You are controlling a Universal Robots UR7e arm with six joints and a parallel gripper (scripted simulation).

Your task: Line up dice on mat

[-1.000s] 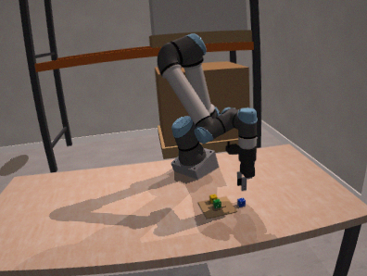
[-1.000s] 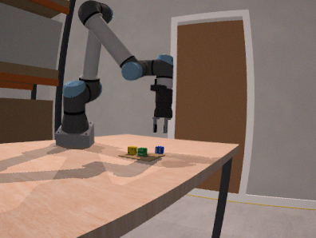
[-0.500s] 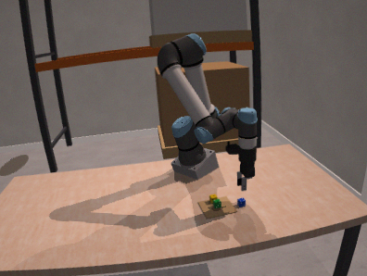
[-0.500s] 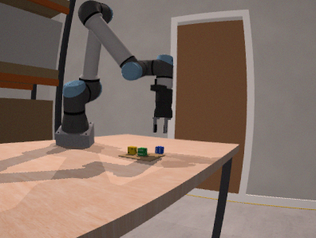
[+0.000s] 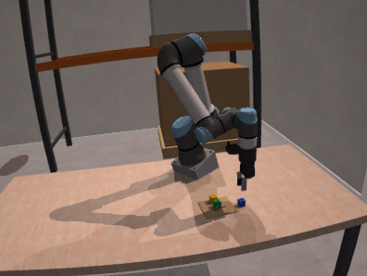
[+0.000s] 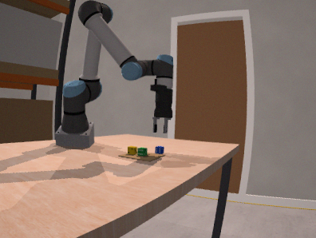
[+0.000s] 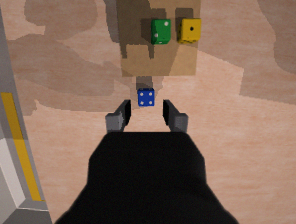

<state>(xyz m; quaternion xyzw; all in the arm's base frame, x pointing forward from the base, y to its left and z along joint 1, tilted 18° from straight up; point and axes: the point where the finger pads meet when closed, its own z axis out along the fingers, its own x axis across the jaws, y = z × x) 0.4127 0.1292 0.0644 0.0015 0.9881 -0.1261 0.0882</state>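
My hand is 90 mm above the blue die. Also, from my hand: tan mat (110 mm to the right, 110 mm below, 20 mm behind); then green die (110 mm to the right, 90 mm below, 20 mm behind); then yellow die (110 mm to the right, 90 mm below, 70 mm behind).
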